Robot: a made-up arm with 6 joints.
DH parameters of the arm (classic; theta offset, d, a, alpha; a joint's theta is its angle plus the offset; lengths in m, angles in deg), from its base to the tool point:
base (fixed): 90 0.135 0 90
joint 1: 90 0.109 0.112 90
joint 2: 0 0.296 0.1 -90
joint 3: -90 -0.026 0.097 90
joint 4: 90 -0.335 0.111 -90
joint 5: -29.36 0 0.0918 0
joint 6: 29.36 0.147 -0.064 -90
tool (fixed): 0 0.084 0 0
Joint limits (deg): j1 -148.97..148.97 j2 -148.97..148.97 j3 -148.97..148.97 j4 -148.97..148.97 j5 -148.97..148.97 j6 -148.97..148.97
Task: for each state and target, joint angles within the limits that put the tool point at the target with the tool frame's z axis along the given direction. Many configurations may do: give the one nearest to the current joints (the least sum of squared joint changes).
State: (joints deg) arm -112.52 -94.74 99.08 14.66 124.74 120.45
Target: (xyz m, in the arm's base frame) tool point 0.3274 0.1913 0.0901 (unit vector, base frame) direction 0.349 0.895 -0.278
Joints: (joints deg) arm -147.38 -58.16 123.83 -27.00 148.97 148.18
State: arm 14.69 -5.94 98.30 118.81 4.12 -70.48
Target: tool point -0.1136 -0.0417 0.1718 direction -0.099 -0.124 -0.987
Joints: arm -3.42 -8.61 95.16 104.44 -11.16 -70.11
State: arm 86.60 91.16 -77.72 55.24 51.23 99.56
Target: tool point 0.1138 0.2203 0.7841 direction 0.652 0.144 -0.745
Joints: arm 66.78 106.29 -127.75 42.19 90.15 107.61
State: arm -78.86 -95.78 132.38 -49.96 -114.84 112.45
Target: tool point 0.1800 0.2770 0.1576 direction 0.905 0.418 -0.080
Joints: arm -65.53 -103.81 148.97 -99.74 -102.57 148.36
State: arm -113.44 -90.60 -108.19 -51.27 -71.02 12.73
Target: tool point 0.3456 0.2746 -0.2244 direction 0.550 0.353 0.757
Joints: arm -100.36 -111.59 -139.77 -90.35 -89.24 -4.90
